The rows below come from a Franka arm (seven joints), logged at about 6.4 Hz.
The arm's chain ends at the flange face. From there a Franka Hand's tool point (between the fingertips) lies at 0.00 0.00 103.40 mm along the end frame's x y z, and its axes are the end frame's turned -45 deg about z.
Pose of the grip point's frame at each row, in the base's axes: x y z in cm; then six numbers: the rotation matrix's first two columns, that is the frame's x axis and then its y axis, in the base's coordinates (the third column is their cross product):
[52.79 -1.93 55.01 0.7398 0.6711 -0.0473 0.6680 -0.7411 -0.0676]
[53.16 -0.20 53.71 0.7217 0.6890 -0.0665 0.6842 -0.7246 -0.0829]
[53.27 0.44 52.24 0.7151 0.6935 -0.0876 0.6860 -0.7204 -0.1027]
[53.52 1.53 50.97 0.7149 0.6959 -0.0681 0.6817 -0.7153 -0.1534]
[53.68 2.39 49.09 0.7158 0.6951 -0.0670 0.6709 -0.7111 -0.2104]
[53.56 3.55 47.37 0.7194 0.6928 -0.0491 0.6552 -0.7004 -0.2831]
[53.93 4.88 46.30 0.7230 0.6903 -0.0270 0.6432 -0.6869 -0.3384]
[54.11 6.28 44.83 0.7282 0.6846 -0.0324 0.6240 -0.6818 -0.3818]
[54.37 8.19 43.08 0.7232 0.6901 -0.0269 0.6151 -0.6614 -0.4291]
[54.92 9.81 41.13 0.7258 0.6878 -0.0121 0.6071 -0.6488 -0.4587]
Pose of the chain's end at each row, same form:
[53.62 -2.12 65.31 0.9955 -0.0495 -0.0812 -0.0508 -0.9986 -0.0144]
[54.25 -0.35 63.99 0.9941 -0.0252 -0.1056 -0.0265 -0.9996 -0.0116]
[54.66 0.30 62.49 0.9907 -0.0190 -0.1346 -0.0206 -0.9998 -0.0107]
[55.13 0.88 61.16 0.9875 -0.0137 -0.1566 -0.0235 -0.9979 -0.0603]
[55.68 1.30 59.18 0.9805 -0.0113 -0.1962 -0.0317 -0.9943 -0.1014]
[55.94 1.78 57.27 0.9720 -0.0054 -0.2349 -0.0454 -0.9851 -0.1655]
[56.54 2.53 56.03 0.9660 0.0024 -0.2584 -0.0564 -0.9738 -0.2202]
[57.04 3.61 54.38 0.9561 0.0020 -0.2929 -0.0737 -0.9662 -0.2471]
[57.62 5.15 52.42 0.9463 0.0203 -0.3224 -0.0764 -0.9557 -0.2844]
[58.26 6.44 50.32 0.9425 0.0276 -0.3329 -0.0839 -0.9451 -0.3158]

